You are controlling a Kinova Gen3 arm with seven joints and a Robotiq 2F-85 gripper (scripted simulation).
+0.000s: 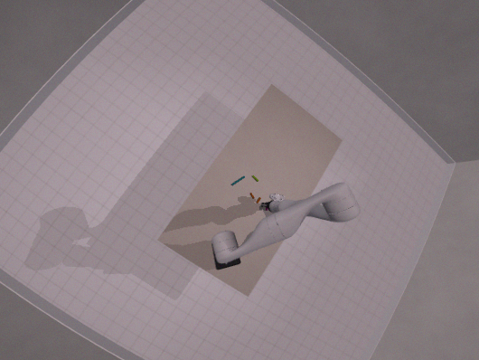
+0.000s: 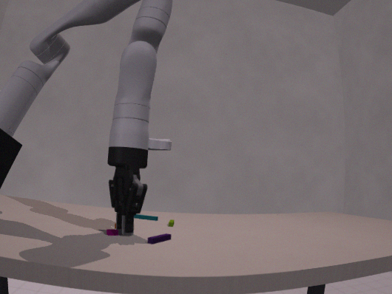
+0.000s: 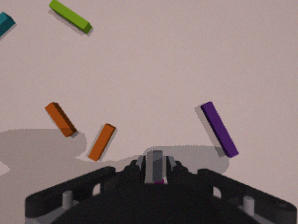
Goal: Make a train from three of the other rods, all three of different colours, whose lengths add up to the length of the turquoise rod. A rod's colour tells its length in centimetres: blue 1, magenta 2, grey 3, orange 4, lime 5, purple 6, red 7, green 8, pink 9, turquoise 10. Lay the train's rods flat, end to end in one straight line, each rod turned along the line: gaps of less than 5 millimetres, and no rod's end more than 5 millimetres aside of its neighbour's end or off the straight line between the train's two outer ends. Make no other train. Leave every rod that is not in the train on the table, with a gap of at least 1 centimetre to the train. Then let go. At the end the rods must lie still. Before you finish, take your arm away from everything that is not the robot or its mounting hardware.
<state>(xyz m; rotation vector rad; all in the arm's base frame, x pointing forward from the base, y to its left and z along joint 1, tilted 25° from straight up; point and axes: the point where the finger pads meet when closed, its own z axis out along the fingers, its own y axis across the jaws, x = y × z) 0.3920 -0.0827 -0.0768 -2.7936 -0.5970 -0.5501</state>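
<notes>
My hand is 2 cm above the grey rod. The rest, counted from my hand: lime rod (16 cm to the left, 10 cm ahead, 2 cm below); purple rod (7 cm ahead, 4 cm to the right, 2 cm below); magenta rod (2 cm to the right, 2 cm below, 2 cm behind).
</notes>
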